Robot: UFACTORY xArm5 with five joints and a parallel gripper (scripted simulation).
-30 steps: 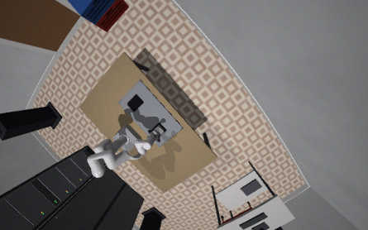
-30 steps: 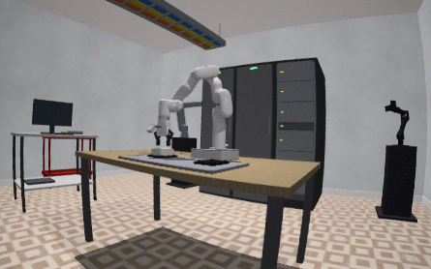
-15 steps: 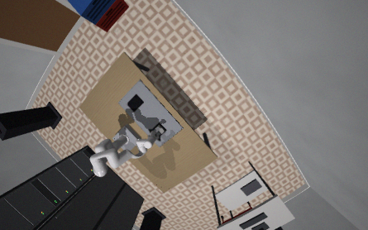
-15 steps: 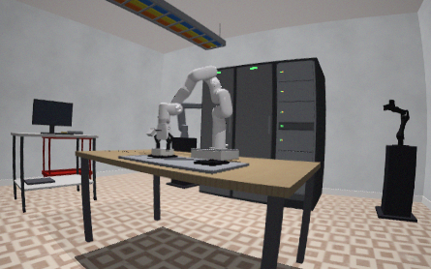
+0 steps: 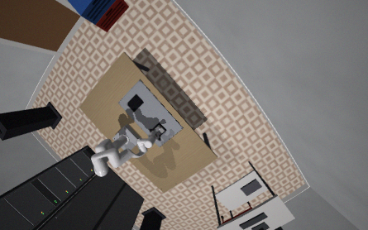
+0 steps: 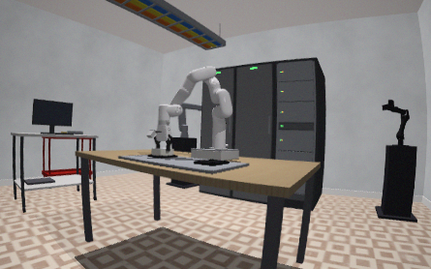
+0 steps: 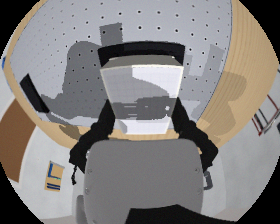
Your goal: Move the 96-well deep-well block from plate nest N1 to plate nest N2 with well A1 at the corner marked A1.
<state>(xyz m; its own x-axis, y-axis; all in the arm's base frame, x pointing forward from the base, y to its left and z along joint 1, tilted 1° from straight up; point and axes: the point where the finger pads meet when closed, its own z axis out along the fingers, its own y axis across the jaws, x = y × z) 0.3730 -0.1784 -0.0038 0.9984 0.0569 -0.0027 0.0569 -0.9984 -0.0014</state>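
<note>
Right now my hand is 20 mm above the deep-well block.
</note>
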